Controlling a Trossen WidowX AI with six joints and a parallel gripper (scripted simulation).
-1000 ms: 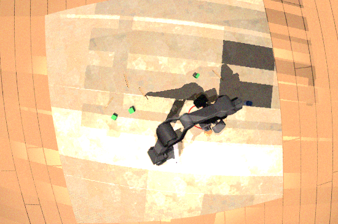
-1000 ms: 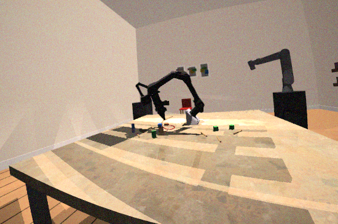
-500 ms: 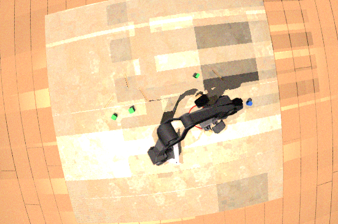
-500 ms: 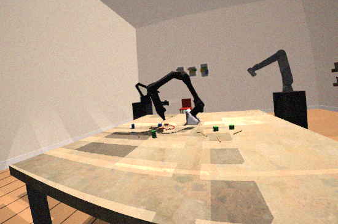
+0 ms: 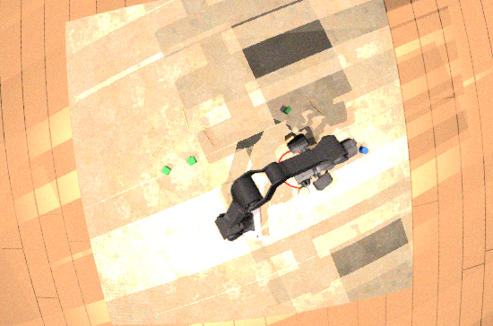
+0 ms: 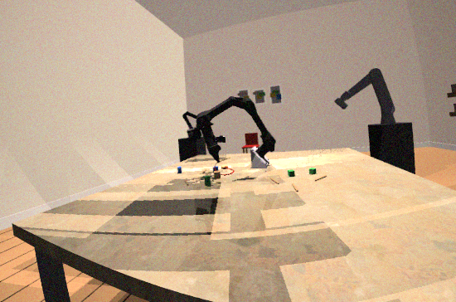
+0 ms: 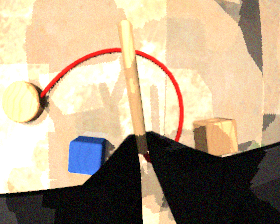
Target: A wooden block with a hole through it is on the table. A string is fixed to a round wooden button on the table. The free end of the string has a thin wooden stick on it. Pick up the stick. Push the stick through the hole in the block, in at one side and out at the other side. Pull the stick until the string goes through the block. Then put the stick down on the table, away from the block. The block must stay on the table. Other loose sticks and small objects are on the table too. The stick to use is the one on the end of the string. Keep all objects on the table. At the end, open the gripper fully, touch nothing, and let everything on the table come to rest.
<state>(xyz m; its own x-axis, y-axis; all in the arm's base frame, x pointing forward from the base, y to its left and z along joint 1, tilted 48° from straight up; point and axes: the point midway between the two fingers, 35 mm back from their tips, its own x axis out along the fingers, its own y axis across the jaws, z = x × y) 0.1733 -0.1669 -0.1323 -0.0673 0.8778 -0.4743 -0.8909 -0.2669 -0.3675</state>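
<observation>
The blue cube lies 50 mm below my gripper tip, 40 mm to the right of it and 40 mm behind it. From my gripper tip the other things lie so: round wooden button 110 mm behind, 50 mm below, 10 mm to the right; wooden block 80 mm ahead, 50 mm below, 20 mm to the left; thin wooden stick 10 mm to the left, 10 mm behind, 10 mm above.
</observation>
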